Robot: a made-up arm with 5 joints. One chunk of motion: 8 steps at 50 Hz.
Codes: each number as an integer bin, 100 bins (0 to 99) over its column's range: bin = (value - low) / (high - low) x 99, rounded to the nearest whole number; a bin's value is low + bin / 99 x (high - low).
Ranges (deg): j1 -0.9..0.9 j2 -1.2..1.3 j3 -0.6..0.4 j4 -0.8..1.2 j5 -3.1..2
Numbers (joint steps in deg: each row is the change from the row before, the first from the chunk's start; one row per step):
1: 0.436 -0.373 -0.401 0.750 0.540
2: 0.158 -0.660 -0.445 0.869 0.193
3: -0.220 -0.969 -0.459 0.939 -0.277
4: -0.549 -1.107 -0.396 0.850 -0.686
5: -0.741 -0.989 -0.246 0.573 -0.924
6: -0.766 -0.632 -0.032 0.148 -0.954
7: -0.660 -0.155 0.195 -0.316 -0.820
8: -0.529 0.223 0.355 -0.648 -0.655
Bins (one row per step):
1: 73 33 20 77 71
2: 58 21 15 83 64
3: 37 9 14 86 55
4: 19 4 20 82 47
5: 9 8 35 68 42
6: 7 22 56 47 42
7: 13 41 79 24 44
8: 20 56 95 8 47

